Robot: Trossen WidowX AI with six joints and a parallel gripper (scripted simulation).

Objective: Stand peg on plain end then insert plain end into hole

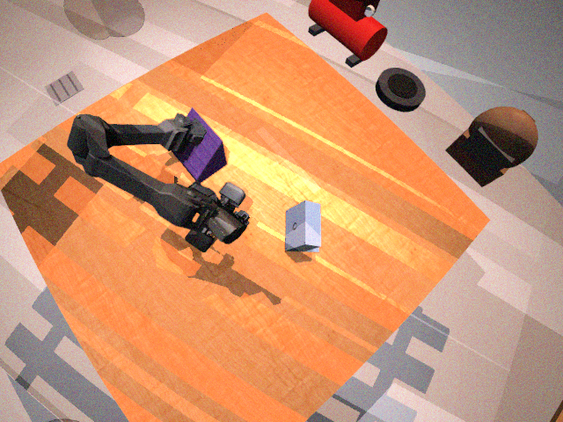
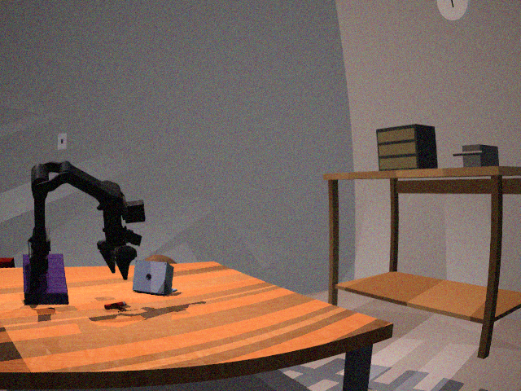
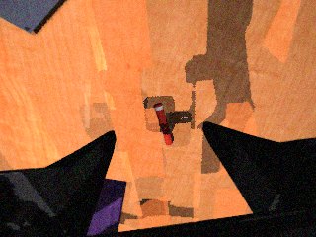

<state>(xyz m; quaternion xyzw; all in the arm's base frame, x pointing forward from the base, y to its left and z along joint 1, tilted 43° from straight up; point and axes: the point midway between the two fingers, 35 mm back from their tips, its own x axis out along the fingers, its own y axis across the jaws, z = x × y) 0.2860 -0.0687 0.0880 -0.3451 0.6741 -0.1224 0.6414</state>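
Right now the dark red peg is 90 mm below my gripper tip, 10 mm to the right of it and 10 mm behind it. From my gripper tip the other things lie so: grey-blue sloped panel: 190 mm to the left, 140 mm ahead, 50 mm below.
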